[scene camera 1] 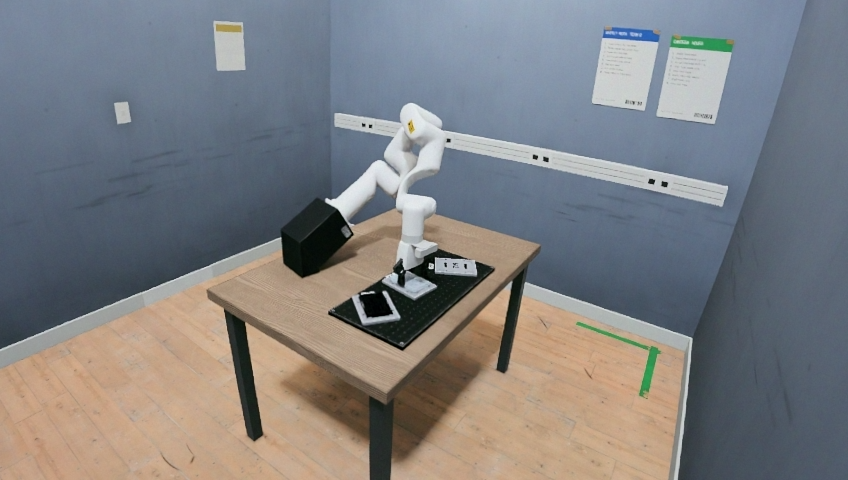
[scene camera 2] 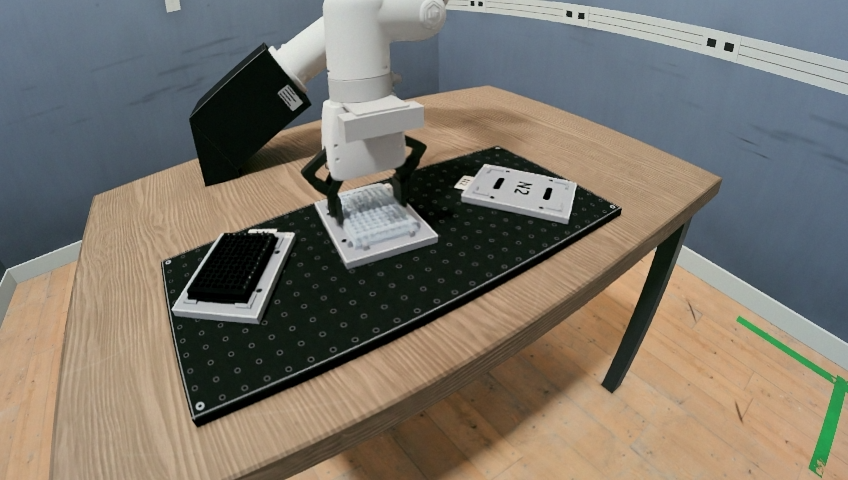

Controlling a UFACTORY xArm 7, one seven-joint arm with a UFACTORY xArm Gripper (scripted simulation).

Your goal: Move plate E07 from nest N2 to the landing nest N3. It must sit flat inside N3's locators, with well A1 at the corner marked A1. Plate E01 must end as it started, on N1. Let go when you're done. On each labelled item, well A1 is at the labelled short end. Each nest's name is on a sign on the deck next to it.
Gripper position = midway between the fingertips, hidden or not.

Note:
In view: the gripper (scene camera 2: 369, 211), a black well plate (scene camera 2: 231, 273) and a clear well plate (scene camera 2: 371, 214).
The gripper is seen too in scene camera 1 (scene camera 1: 409, 280).

